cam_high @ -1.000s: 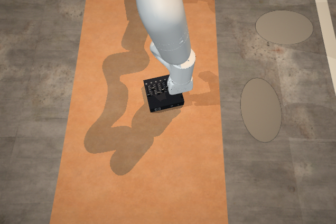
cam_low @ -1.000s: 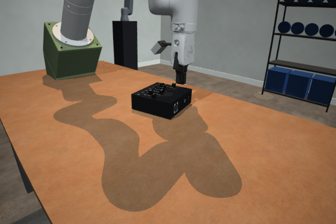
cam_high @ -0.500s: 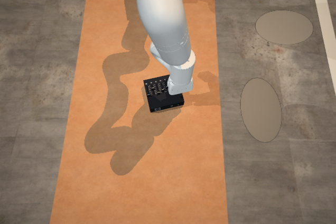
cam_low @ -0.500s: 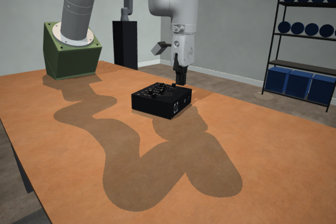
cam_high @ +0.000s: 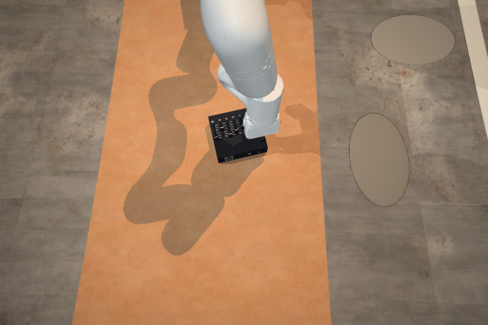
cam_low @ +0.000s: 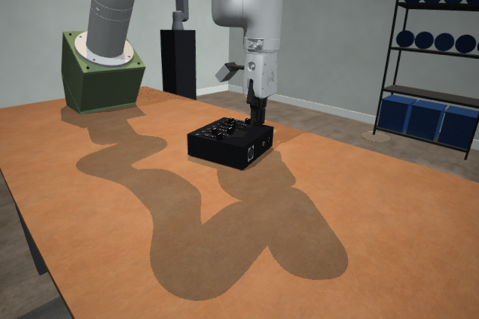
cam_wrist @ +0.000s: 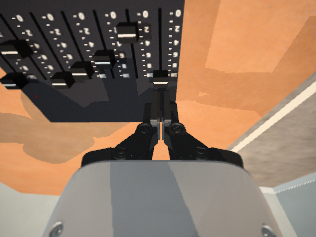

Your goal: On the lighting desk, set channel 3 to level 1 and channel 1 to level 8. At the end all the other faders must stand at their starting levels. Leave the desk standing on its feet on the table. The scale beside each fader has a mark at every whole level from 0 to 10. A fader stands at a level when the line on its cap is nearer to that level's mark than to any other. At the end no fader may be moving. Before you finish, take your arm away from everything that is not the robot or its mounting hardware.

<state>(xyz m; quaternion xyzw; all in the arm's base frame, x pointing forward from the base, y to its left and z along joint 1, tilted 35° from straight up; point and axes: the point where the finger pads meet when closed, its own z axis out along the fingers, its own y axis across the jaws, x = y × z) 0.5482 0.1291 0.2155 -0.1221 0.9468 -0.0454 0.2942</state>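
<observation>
The channel 1 cap lies 3 cm behind my hand, 1 cm to the right of it and 2 cm below it. The rest, counted from my hand: channel 2 cap (6 cm behind, 4 cm to the right, 2 cm below); then channel 3 cap (3 cm behind, 5 cm to the right, 2 cm below).
</observation>
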